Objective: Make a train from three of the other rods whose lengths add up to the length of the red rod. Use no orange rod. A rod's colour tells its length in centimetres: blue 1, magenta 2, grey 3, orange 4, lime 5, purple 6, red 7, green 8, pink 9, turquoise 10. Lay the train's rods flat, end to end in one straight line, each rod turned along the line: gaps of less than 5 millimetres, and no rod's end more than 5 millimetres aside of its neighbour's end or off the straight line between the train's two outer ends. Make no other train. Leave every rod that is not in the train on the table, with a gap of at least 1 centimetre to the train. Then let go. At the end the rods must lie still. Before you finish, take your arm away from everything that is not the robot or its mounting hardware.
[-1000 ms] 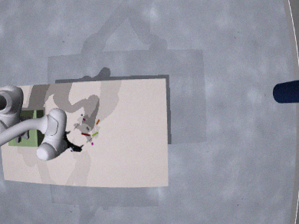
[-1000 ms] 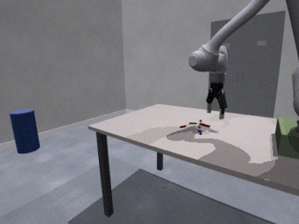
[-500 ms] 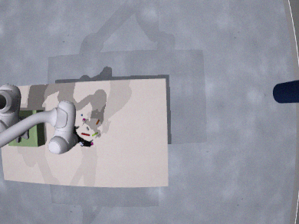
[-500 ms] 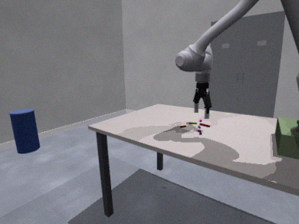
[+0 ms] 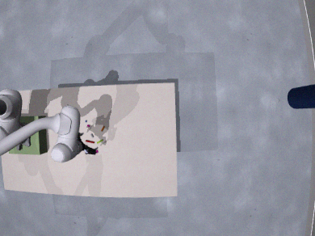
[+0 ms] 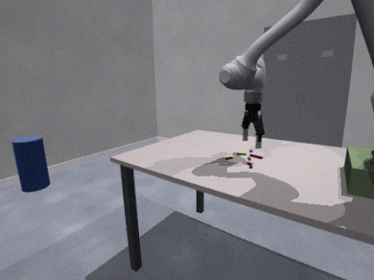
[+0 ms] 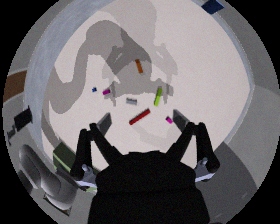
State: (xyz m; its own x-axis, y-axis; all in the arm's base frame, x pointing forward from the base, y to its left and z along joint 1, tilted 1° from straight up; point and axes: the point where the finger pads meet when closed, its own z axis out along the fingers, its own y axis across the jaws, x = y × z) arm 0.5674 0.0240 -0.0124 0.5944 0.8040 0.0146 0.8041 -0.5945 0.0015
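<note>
The blue rod lies 130 mm to the left of my hand, 70 mm below it and 70 mm behind it. The rest, counted from my hand: lime rod 70 mm below, 60 mm ahead; grey rod 70 mm below, 30 mm to the left, 10 mm behind; red rod 70 mm below, 20 mm to the right, 20 mm behind.
</note>
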